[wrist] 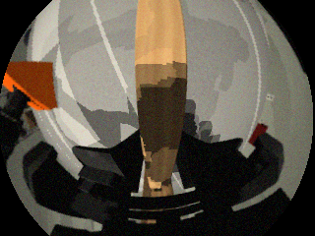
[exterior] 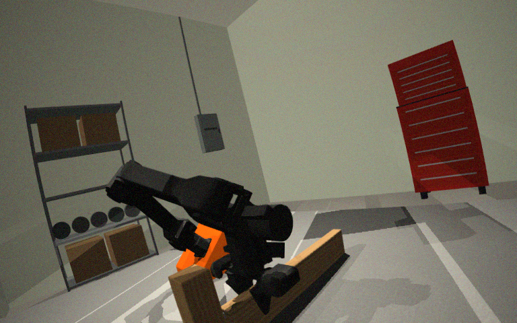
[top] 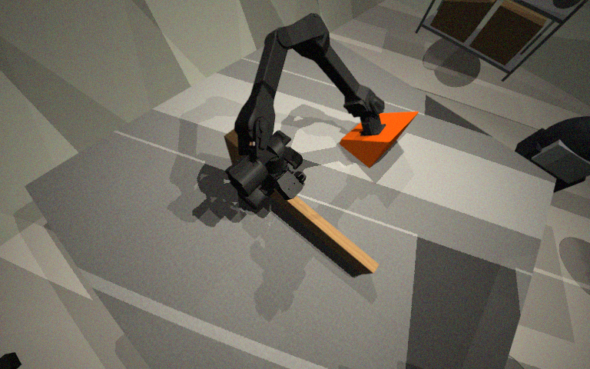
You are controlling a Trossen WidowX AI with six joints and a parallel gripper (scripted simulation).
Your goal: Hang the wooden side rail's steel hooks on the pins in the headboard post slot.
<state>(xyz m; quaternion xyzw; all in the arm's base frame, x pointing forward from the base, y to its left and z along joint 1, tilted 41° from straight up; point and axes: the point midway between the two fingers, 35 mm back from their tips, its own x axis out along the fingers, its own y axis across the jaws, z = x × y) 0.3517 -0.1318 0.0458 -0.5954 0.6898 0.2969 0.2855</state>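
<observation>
Right now my gripper tip is 1 cm past the wooden headboard post, 11 cm to the left of it and 4 cm below it.
</observation>
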